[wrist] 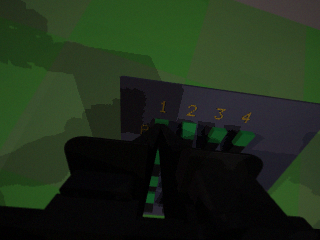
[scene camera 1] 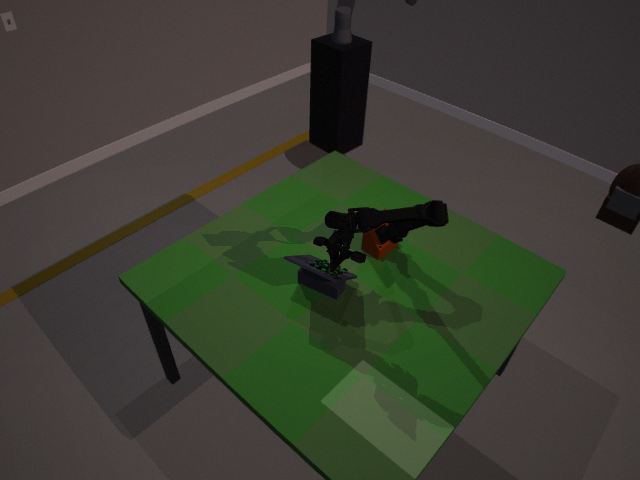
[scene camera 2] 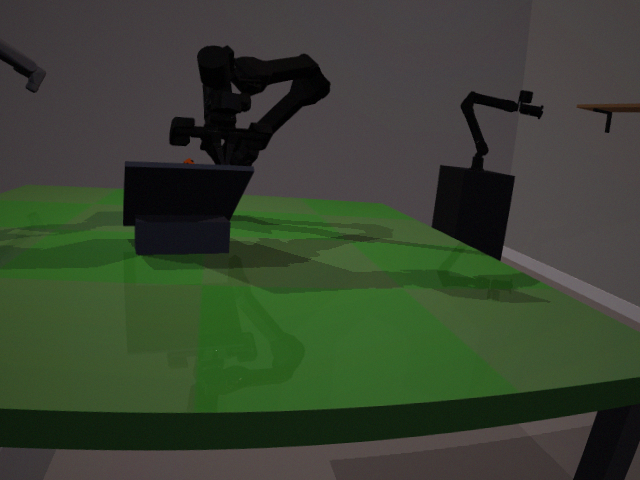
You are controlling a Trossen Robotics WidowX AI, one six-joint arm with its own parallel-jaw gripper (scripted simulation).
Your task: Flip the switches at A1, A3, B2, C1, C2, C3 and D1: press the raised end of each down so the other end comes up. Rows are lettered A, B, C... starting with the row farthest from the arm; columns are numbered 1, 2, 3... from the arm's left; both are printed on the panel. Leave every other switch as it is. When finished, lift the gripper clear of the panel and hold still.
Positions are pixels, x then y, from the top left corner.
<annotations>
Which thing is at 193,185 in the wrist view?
The gripper.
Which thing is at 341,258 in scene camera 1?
The gripper.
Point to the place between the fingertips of the gripper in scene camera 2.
224,173
</annotations>
